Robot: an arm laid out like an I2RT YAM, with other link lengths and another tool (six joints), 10 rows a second.
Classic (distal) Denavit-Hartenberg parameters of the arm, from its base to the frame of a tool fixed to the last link. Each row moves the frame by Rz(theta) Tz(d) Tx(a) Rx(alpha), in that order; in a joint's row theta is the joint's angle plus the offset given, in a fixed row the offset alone. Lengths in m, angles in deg.
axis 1: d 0.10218, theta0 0, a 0.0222, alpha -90
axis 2: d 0, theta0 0, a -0.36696, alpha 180
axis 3: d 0, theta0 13.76, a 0.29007, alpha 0
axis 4: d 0.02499, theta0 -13.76, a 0.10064, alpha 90
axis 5: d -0.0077, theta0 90, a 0, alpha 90
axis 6: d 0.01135, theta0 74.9, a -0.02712, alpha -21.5
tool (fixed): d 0.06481, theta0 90, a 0, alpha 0
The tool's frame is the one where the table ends.
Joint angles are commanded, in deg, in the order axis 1, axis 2, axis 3, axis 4, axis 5, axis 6. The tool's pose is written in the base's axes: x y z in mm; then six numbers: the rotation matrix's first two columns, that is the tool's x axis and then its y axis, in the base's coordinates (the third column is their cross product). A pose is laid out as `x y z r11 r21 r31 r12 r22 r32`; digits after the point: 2 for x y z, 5 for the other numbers.
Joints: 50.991 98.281 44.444 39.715 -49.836 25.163
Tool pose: 241.34 364.33 283.60 -0.78817 -0.47925 0.38615 0.32029 0.21636 0.92228
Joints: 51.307 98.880 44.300 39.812 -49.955 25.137
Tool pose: 240.05 366.68 278.64 -0.78177 -0.48194 0.39569 0.32509 0.22651 0.91816
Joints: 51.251 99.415 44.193 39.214 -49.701 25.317
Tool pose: 241.61 367.61 272.61 -0.77817 -0.47001 0.41659 0.34073 0.24127 0.90867
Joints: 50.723 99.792 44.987 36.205 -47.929 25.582
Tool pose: 249.47 369.09 266.94 -0.78459 -0.42078 0.45537 0.37394 0.26469 0.88888
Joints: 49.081 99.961 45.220 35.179 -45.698 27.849
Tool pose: 264.67 363.79 264.16 -0.79453 -0.34939 0.49664 0.42784 0.25827 0.86617
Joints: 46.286 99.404 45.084 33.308 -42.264 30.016
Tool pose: 285.87 349.68 261.70 -0.80846 -0.23947 0.53763 0.48880 0.23560 0.83998
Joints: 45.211 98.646 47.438 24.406 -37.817 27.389
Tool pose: 298.14 346.79 257.55 -0.81986 -0.12549 0.55865 0.51178 0.27689 0.81327
